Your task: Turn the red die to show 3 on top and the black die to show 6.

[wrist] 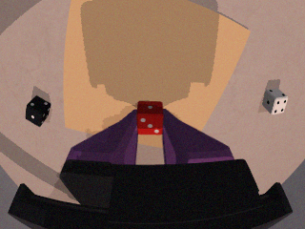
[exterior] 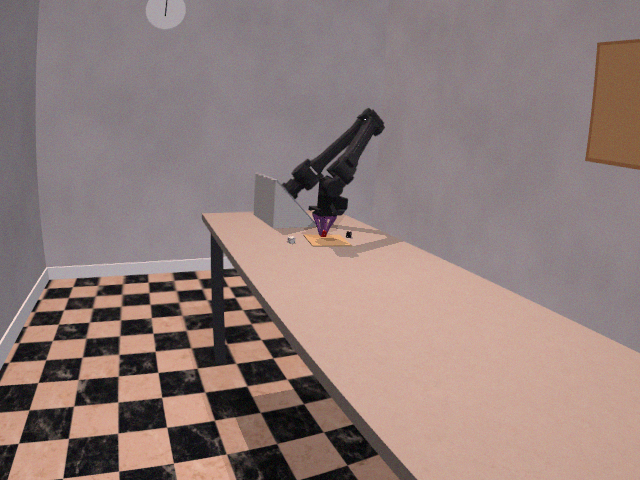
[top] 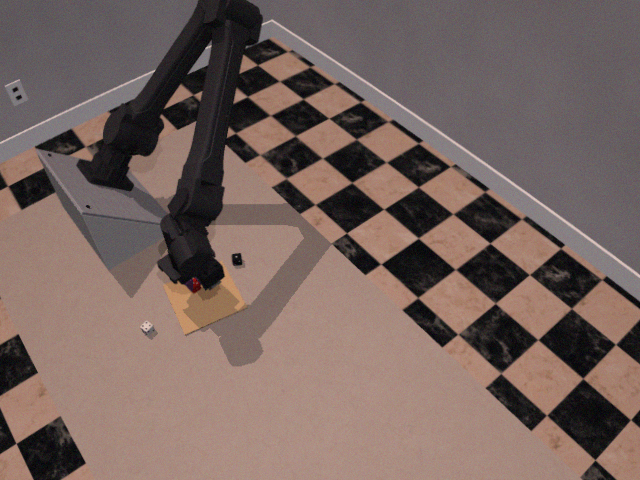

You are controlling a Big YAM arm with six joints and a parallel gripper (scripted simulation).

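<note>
Now: the red die right at my hand. From my hand the other things lie so: orange mat 20 mm ahead, 10 mm to the left, 20 mm below; white die 20 mm ahead, 130 mm to the right, 10 mm below; black die 10 mm behind, 110 mm to the left, 10 mm below.
</note>
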